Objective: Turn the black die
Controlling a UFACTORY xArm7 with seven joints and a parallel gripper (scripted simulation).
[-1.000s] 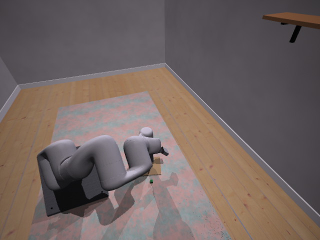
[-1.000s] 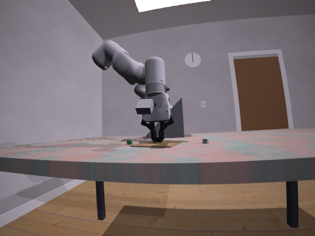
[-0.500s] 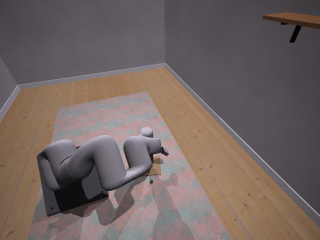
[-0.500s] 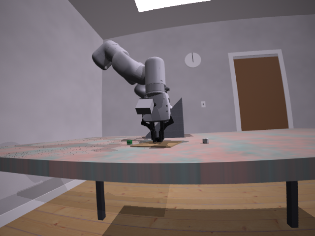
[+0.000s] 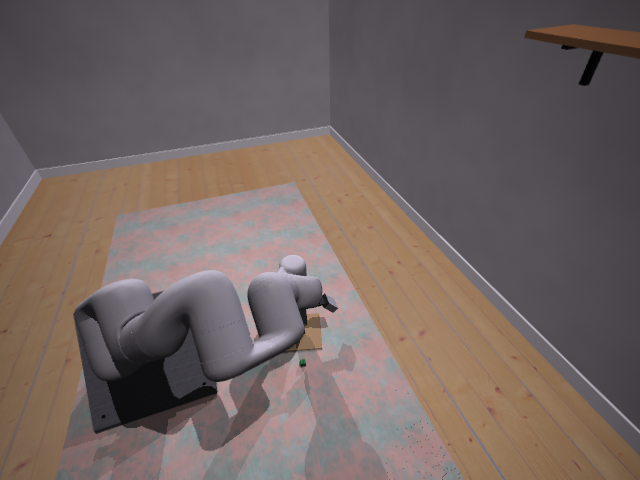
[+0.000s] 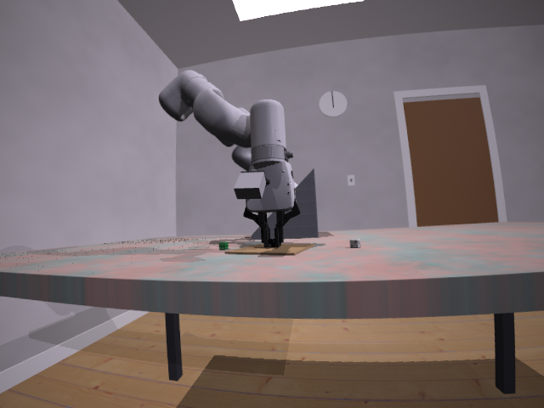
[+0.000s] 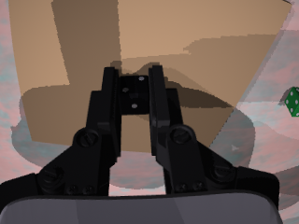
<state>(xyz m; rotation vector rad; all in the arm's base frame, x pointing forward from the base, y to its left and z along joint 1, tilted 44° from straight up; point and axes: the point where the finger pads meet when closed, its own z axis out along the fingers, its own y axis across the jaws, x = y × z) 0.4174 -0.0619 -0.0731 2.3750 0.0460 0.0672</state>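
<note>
Right now the black die is 1 cm below my hand. The rest, counted from my hand: green die 1 cm behind, 12 cm to the right, 2 cm below; then tan mat 2 cm below; then white die 16 cm to the left, 2 cm below.
</note>
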